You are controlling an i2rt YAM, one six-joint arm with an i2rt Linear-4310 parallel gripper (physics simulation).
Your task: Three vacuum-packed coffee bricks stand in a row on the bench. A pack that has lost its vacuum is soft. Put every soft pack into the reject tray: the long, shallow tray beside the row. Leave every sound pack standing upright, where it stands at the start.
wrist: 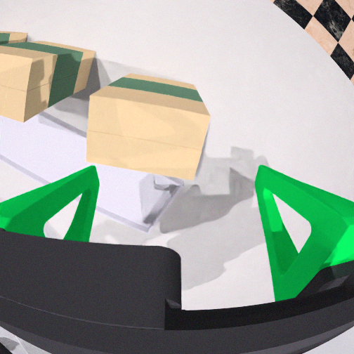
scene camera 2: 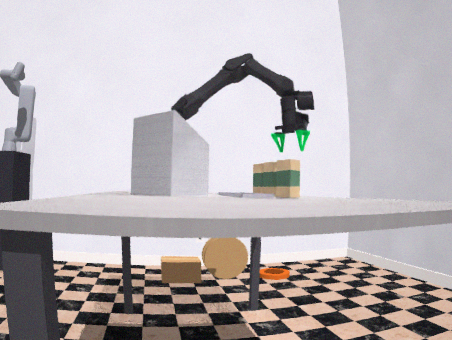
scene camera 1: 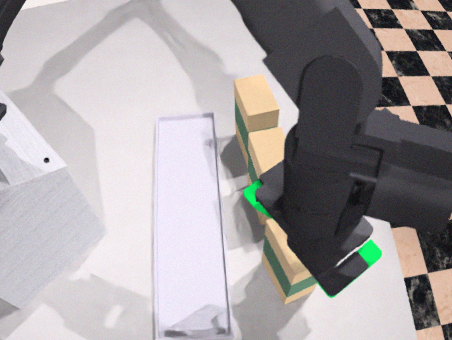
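Pixels of known places: gripper, fingertip midpoint: (scene camera 2: 291, 151) (scene camera 1: 307, 247); arm's base, link origin: (scene camera 2: 171, 131).
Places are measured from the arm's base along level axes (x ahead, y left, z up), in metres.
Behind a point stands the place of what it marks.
The near pack (scene camera 1: 282, 260) @[z -0.130, x 0.430, y -0.075 m] (scene camera 2: 288, 178) @[z -0.177, x 0.439, y -0.094 m] (wrist: 147, 135), tan with a green band, stands upright. The middle pack (scene camera 1: 266, 147) @[z -0.106, x 0.406, y 0.080 m] (scene camera 2: 269, 178) @[z -0.173, x 0.397, y 0.052 m] (wrist: 17, 82) stands upright, partly behind the gripper in scene camera 1. The far pack (scene camera 1: 256, 95) @[z -0.107, x 0.390, y 0.179 m] (scene camera 2: 257, 179) @[z -0.175, x 0.367, y 0.172 m] (wrist: 19, 36) stands upright; a corner shows in the wrist view. No softness is visible on any pack. The pale reject tray (scene camera 1: 187, 215) @[z -0.243, x 0.284, y 0.039 m] (scene camera 2: 250, 195) @[z -0.239, x 0.288, y -0.169 m] (wrist: 120, 200) lies beside the row, with no pack in it. My gripper (scene camera 1: 312, 225) @[z -0.077, x 0.454, y -0.080 m] (scene camera 2: 291, 150) @[z -0.077, x 0.454, y -0.080 m] (wrist: 176, 174) is open and empty, pointing down above the near end of the row, clear of the pack tops.
A grey block (scene camera 1: 50, 225) @[z -0.127, x 0.110, y -0.050 m] (scene camera 2: 152, 160) @[z -0.122, x -0.055, y -0.091 m] under the arm's base stands across the tray from the packs. The bench (scene camera 2: 150, 220) @[z -0.250, x 0.074, y -0.986 m] has its edge beyond the row. A brown box (scene camera 2: 181, 270), a round disc (scene camera 2: 225, 257) and an orange ring (scene camera 2: 275, 277) are below bench height.
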